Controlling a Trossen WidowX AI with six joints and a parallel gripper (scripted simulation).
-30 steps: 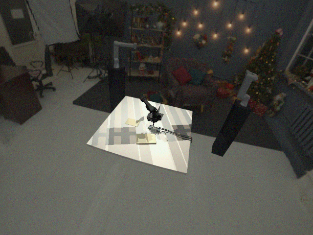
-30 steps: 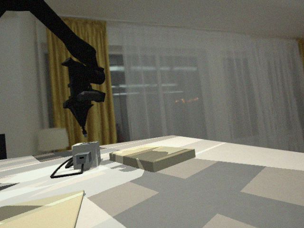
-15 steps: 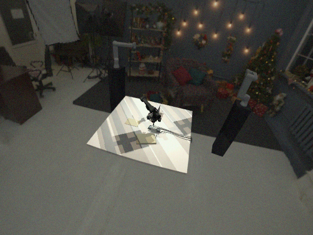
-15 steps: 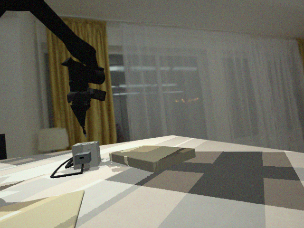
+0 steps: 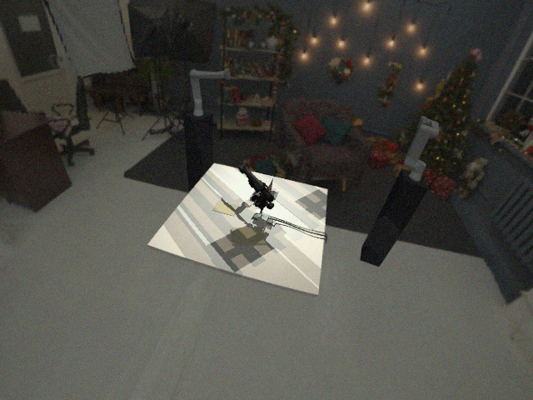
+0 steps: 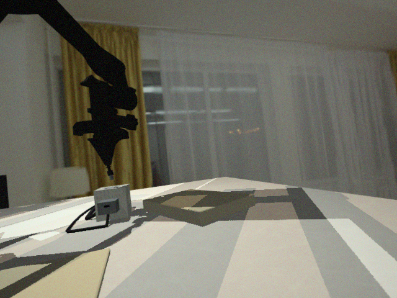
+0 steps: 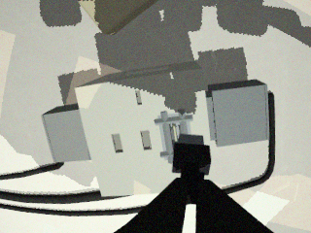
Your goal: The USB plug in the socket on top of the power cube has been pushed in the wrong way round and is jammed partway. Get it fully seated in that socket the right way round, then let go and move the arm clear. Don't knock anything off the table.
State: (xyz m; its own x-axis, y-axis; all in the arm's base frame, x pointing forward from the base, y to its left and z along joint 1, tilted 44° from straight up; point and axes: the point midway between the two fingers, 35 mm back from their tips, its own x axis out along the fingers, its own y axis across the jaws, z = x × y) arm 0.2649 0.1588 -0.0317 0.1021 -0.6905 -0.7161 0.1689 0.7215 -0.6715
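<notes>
My gripper tip is 2 cm above the USB plug.
</notes>
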